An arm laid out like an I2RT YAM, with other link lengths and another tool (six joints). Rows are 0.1 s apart.
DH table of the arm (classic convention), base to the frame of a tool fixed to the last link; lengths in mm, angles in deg. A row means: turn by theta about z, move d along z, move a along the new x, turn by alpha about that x. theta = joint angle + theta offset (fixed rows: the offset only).
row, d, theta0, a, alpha
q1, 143.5, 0, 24.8, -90
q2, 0, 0, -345.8, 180
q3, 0, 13.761, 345.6, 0
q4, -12.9, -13.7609, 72.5, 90
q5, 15, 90, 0, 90
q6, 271.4, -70, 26.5, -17.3
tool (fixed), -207.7, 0, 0, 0
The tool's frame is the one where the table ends.
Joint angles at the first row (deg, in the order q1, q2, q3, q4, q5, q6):
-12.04 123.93 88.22 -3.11 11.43 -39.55
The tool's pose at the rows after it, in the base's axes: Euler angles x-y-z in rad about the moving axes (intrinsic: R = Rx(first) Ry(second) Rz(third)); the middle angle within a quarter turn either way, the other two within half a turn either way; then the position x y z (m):
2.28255, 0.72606, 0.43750, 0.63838, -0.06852, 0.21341
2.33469, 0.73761, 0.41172, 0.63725, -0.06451, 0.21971
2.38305, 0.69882, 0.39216, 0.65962, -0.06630, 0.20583
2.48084, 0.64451, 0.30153, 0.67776, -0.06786, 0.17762
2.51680, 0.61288, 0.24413, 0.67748, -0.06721, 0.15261
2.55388, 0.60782, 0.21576, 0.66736, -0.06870, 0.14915
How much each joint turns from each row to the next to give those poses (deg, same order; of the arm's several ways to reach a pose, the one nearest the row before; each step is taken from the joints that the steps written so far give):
-0.26 -3.29 -2.37 -0.54 -3.42 0.76
0.07 -0.23 0.71 -1.82 -2.08 0.75
0.28 4.80 5.73 -3.68 -0.06 1.98
0.00 6.05 6.53 -5.88 -1.65 0.16
0.00 2.34 0.56 -1.15 -0.30 -1.12
-0.50 -0.85 -1.95 -0.10 -1.64 -0.51

